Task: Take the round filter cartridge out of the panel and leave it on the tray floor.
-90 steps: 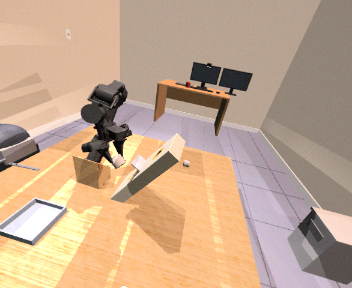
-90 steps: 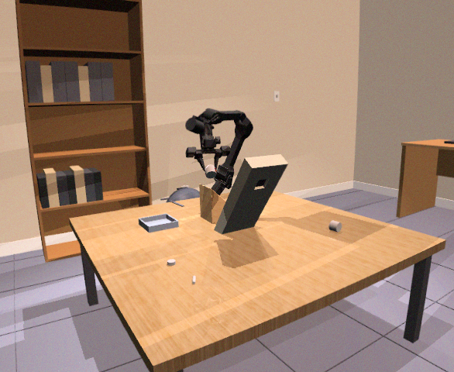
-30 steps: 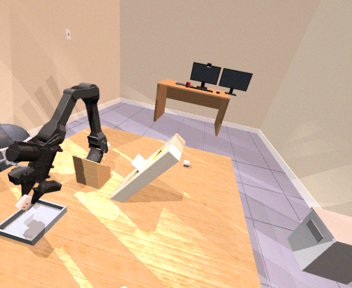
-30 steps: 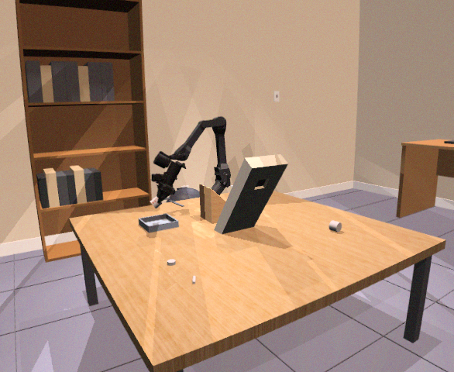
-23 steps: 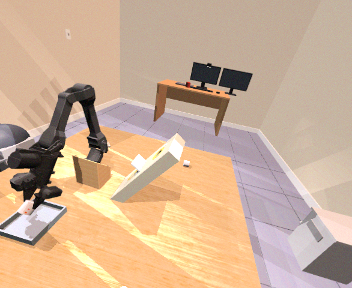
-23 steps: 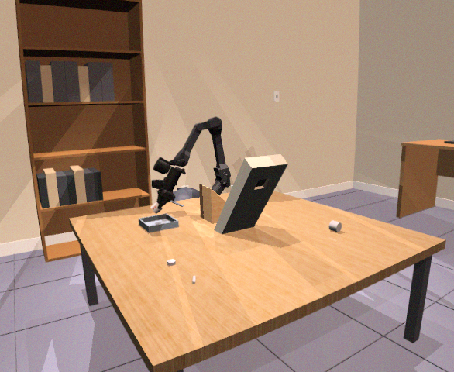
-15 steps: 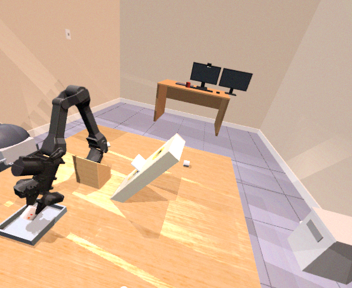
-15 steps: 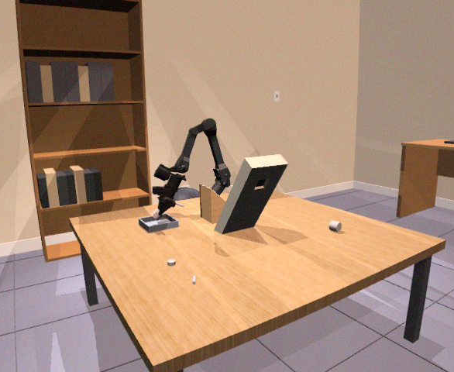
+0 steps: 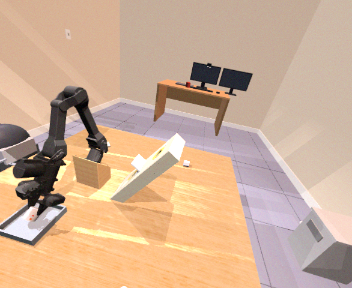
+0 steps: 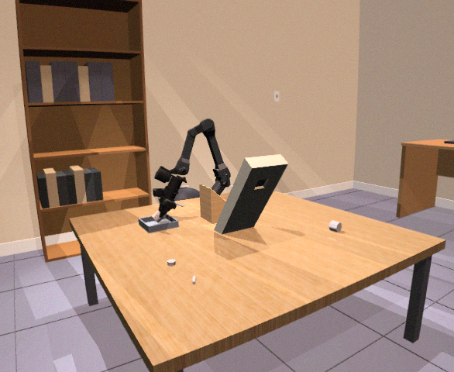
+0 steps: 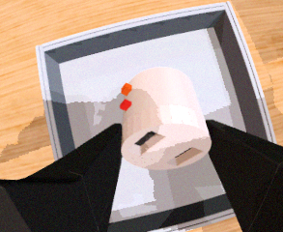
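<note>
The round white filter cartridge lies 1 cm below my gripper tip. The rest, counted from my gripper tip: small peg 61 cm ahead, 5 cm to the right, 4 cm below; grey tray 1 cm to the right, 4 cm below.
</note>
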